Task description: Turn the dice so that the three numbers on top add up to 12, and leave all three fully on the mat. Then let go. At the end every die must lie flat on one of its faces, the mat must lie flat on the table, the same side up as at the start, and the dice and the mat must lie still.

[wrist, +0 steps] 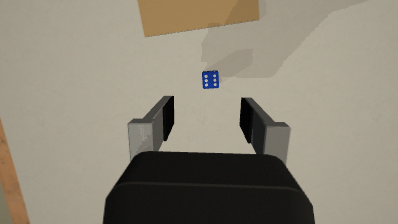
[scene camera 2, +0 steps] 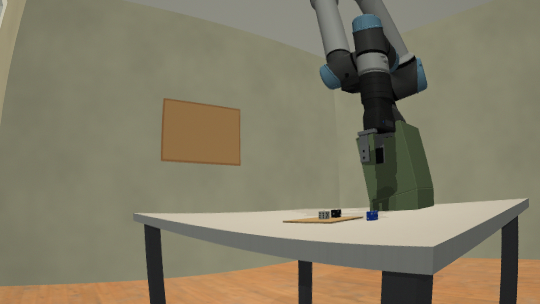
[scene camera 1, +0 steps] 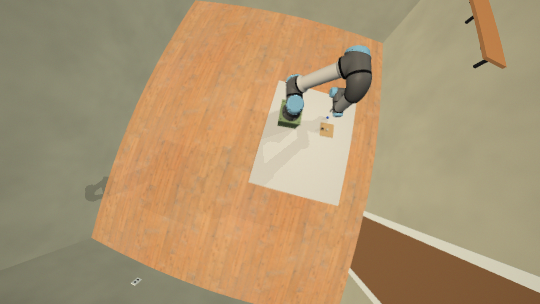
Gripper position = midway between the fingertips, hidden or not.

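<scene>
My gripper (scene camera 2: pixel 373 162), also (wrist: pixel 207 110).
</scene>
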